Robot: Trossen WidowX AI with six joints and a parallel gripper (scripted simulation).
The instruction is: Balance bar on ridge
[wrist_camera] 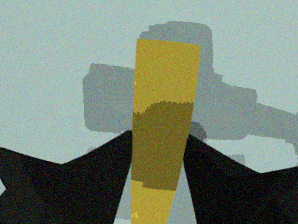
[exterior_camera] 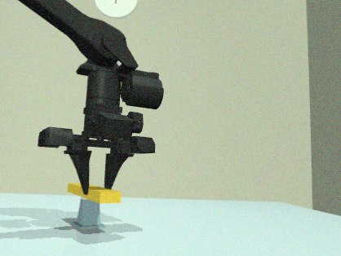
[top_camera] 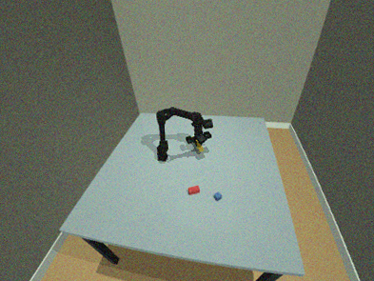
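My gripper tip is now 20 mm to the right of the yellow bar and 10 mm past it. Round my gripper tip: blue cube: 400 mm to the right, 170 mm ahead, 40 mm below; then red block: 380 mm to the right, 40 mm below, 20 mm ahead.
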